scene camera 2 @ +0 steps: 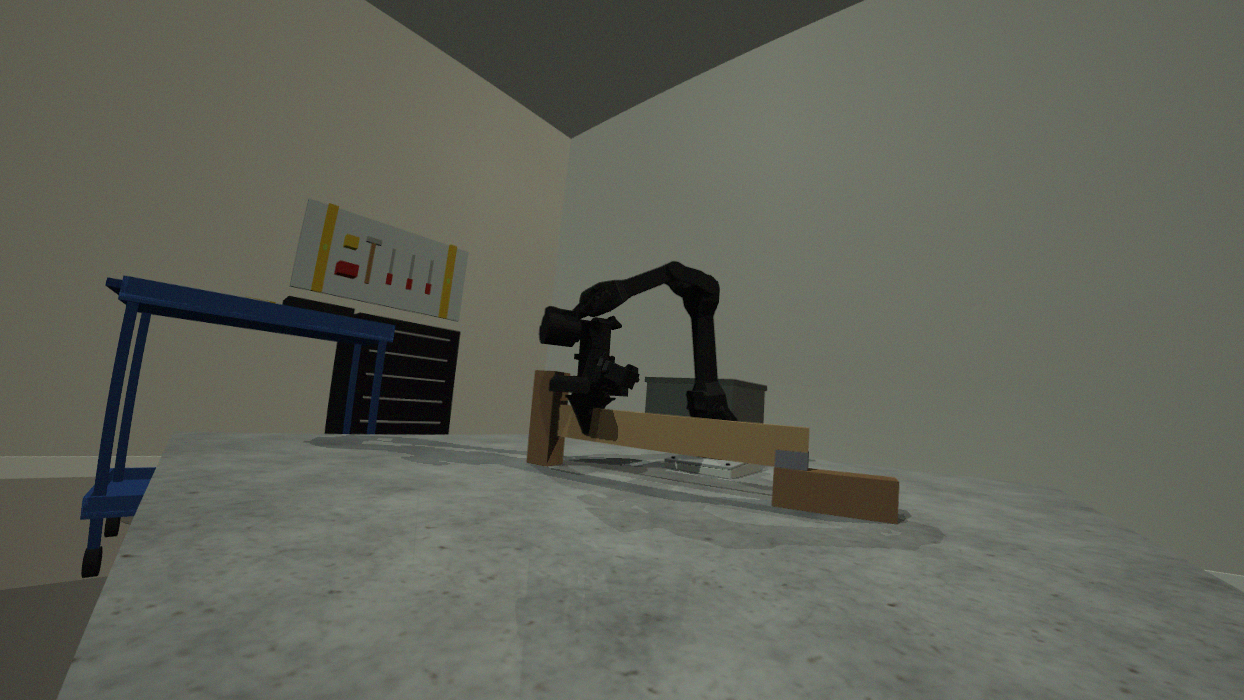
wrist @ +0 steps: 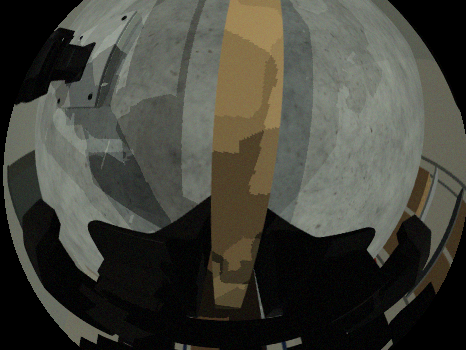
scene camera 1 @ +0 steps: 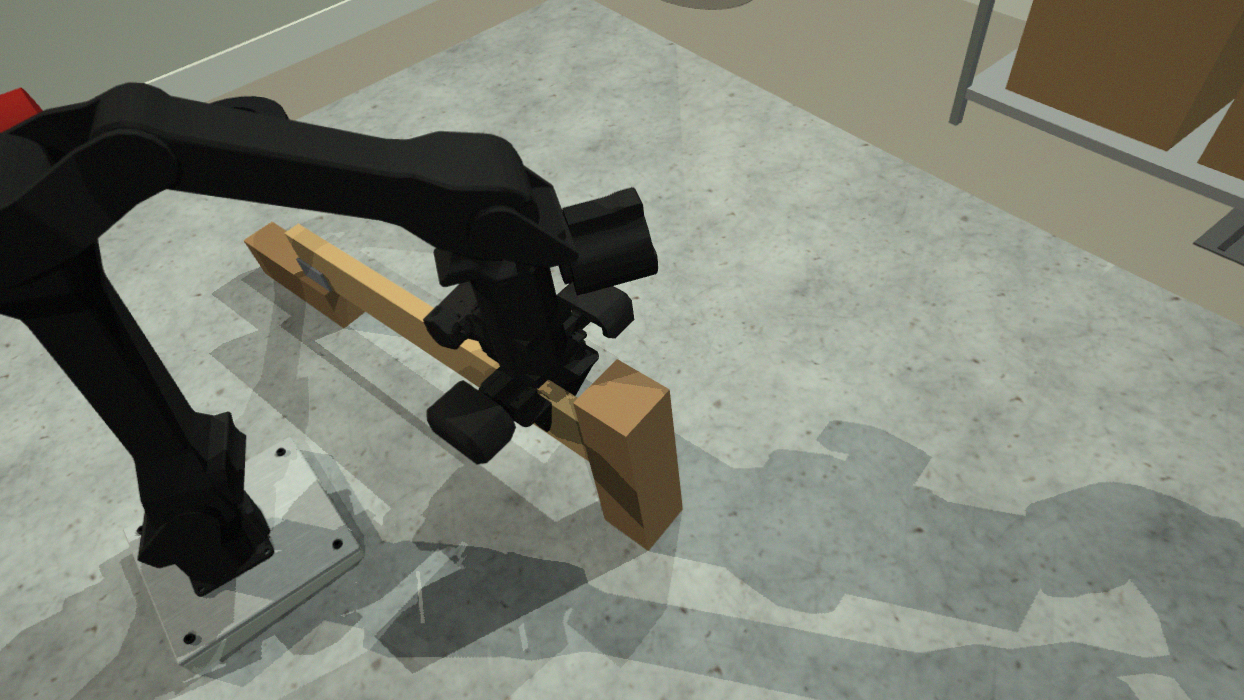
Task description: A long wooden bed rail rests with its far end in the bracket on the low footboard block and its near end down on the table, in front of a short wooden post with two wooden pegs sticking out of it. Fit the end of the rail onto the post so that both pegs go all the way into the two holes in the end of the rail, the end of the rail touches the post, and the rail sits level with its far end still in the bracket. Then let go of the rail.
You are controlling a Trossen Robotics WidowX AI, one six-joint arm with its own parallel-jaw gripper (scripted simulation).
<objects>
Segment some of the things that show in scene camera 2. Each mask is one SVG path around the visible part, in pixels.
The gripper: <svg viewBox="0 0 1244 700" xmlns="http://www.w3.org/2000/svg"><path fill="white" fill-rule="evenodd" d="M605 349L580 348L579 354L574 354L574 359L579 360L577 376L554 375L549 380L548 391L571 393L571 395L565 395L565 398L568 398L583 434L589 433L593 408L605 409L610 402L616 399L610 398L610 396L628 397L628 388L632 390L634 384L639 382L640 374L638 374L637 367L630 364L625 367L616 364L615 357L609 356L610 351Z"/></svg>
A long wooden rail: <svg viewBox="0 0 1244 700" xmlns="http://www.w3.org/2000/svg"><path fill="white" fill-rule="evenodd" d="M557 436L770 467L774 466L776 449L808 453L810 427L793 427L766 423L756 424L593 408L589 433L583 434L570 405L559 405Z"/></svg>
</objects>
